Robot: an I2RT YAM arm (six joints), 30 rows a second.
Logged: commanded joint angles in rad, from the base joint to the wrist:
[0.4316 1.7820 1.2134 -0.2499 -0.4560 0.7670]
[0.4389 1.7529 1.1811 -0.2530 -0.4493 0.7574]
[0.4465 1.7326 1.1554 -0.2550 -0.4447 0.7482]
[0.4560 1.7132 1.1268 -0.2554 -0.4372 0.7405]
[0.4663 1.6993 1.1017 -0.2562 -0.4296 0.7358]
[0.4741 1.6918 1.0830 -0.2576 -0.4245 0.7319]
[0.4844 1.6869 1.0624 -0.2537 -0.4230 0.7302]
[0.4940 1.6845 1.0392 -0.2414 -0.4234 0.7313]
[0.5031 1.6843 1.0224 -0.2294 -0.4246 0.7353]
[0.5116 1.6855 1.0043 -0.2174 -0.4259 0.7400]
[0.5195 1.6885 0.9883 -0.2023 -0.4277 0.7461]
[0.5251 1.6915 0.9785 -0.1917 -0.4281 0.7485]
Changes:
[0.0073 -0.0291 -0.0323 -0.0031 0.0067 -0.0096]
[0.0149 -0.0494 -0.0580 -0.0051 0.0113 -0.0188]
[0.0244 -0.0688 -0.0866 -0.0055 0.0188 -0.0265]
[0.0347 -0.0827 -0.1117 -0.0063 0.0264 -0.0312]
[0.0425 -0.0902 -0.1304 -0.0077 0.0315 -0.0351]
[0.0528 -0.0951 -0.1510 -0.0038 0.0330 -0.0368]
[0.0624 -0.0975 -0.1742 0.0085 0.0326 -0.0357]
[0.0715 -0.0977 -0.1910 0.0205 0.0314 -0.0317]
[0.0800 -0.0965 -0.2091 0.0325 0.0301 -0.0270]
[0.0879 -0.0935 -0.2251 0.0476 0.0283 -0.0209]
[0.0935 -0.0905 -0.2349 0.0582 0.0279 -0.0185]

